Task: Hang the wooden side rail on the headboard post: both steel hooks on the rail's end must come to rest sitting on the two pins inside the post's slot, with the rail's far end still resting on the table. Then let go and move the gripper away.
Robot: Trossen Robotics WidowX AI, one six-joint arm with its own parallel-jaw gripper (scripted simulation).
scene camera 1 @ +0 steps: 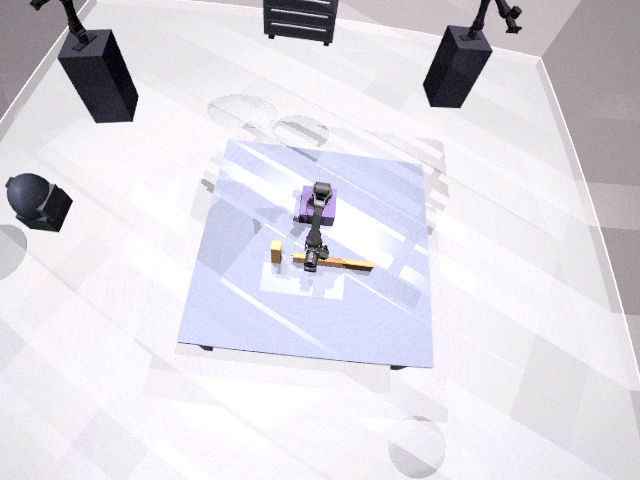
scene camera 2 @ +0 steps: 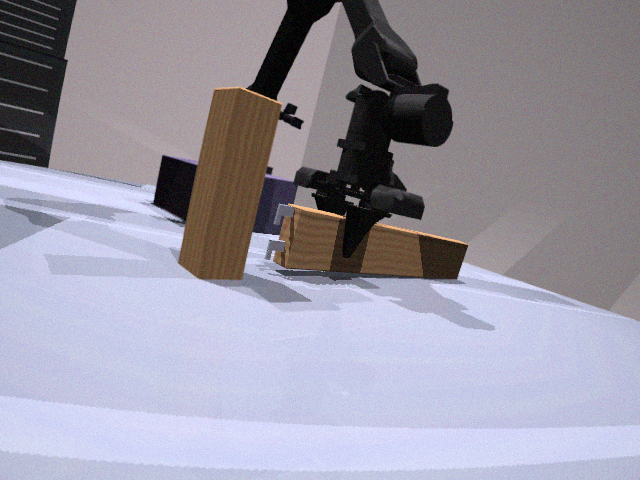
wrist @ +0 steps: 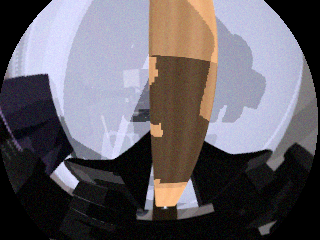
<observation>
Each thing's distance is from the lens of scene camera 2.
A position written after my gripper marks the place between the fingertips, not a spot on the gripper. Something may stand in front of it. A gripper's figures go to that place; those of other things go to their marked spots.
my gripper (scene camera 2: 337,253): 0.54 m
wooden side rail (scene camera 2: 310,239): 0.47 m
wooden headboard post (scene camera 2: 241,126): 0.38 m
The marked spots on the wooden headboard post and the wooden side rail are 0.17 m apart.
</observation>
